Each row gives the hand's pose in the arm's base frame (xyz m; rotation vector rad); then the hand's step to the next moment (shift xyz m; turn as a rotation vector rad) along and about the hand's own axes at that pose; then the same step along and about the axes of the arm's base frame.
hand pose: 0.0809 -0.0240 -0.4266 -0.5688 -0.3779 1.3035
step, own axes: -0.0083 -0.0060 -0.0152 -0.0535 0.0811 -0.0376
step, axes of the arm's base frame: 0.0114 -0.0117 -0.0083 -0.0555 -0.0458 -0.0753
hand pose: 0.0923 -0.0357 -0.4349 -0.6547 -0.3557 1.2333
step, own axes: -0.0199 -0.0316 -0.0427 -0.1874 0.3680 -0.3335
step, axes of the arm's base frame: 0.0425 -0.0360 -0.0108 -0.1398 -0.1991 -0.4718
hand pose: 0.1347 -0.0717 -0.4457 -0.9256 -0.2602 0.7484
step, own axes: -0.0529 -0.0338 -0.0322 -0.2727 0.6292 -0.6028
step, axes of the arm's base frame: -0.0061 -0.0690 0.0135 -0.1880 -0.3282 -0.8310
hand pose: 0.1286 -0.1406 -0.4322 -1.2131 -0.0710 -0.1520
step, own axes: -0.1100 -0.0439 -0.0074 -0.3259 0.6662 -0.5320
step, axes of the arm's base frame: -0.1156 -0.0133 0.0232 -0.2330 -0.2451 -0.8478
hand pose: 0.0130 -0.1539 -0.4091 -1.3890 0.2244 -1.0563
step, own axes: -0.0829 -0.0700 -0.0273 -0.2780 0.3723 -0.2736
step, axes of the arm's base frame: -0.0975 0.0519 0.0178 -0.1669 -0.0527 -0.5100
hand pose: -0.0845 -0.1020 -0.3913 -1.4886 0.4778 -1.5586
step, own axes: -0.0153 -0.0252 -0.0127 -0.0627 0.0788 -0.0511
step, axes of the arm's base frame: -0.0223 0.0216 0.0083 -0.0295 -0.0060 -0.1088
